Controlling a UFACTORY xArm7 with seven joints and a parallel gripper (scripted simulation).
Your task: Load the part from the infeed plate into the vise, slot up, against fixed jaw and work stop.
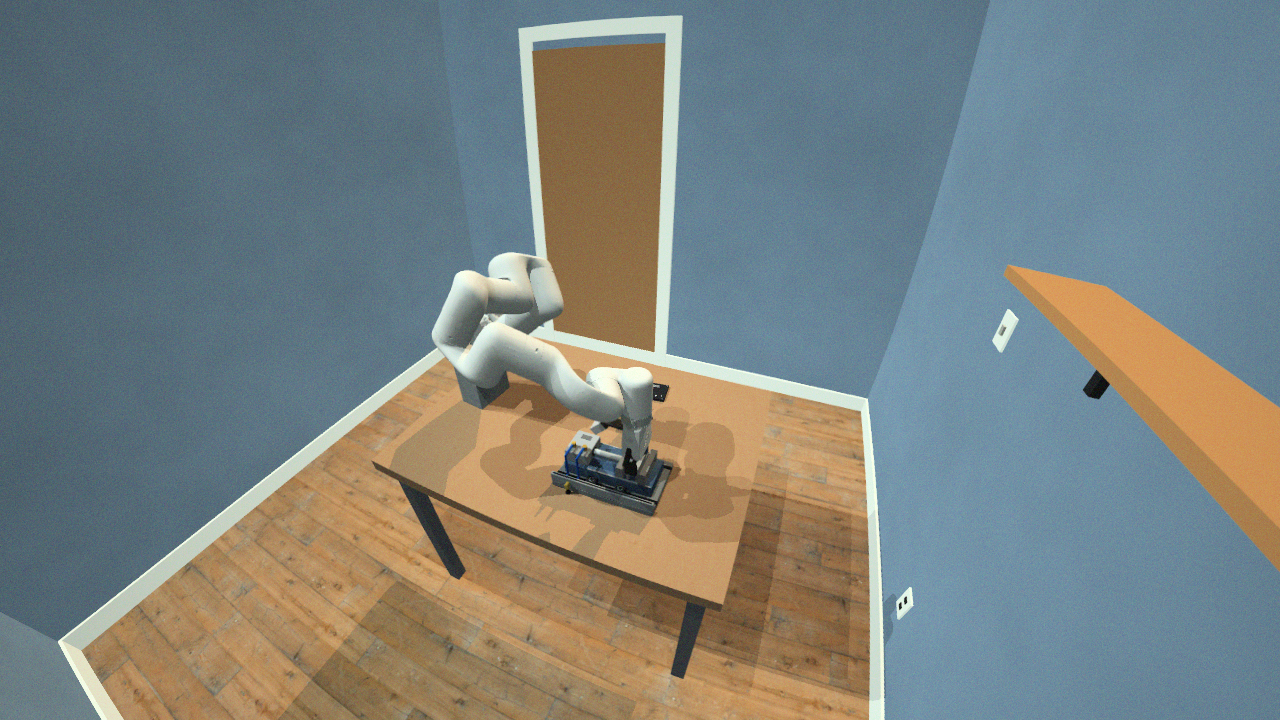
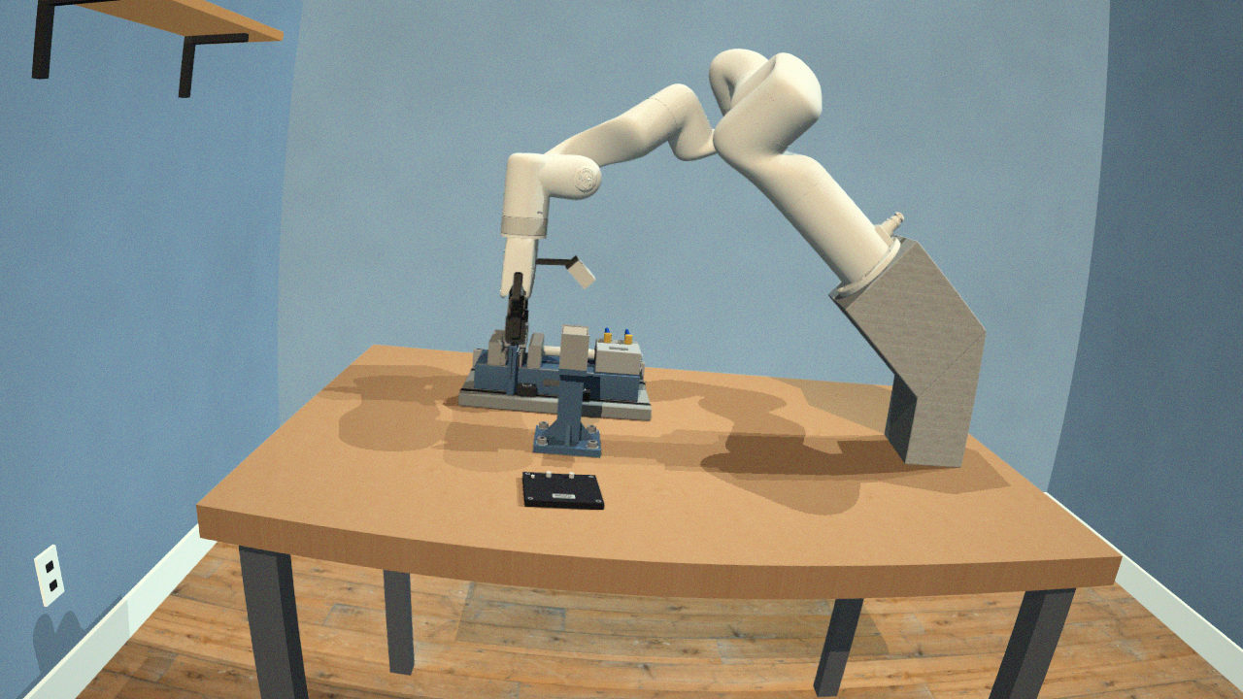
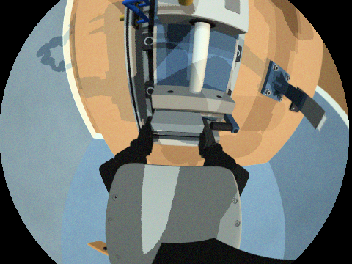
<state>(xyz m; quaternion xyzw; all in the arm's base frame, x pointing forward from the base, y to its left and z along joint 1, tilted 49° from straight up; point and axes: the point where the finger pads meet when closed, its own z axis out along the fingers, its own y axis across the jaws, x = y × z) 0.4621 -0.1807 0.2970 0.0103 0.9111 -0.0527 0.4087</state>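
Now: the grey block 1 cm below my hand. From my hand the other things lie so: fixed jaw 3 cm below, 3 cm ahead, 2 cm to the left; moving jaw 3 cm below, 3 cm behind, 2 cm to the left; work stop 7 cm to the left, 2 cm below.
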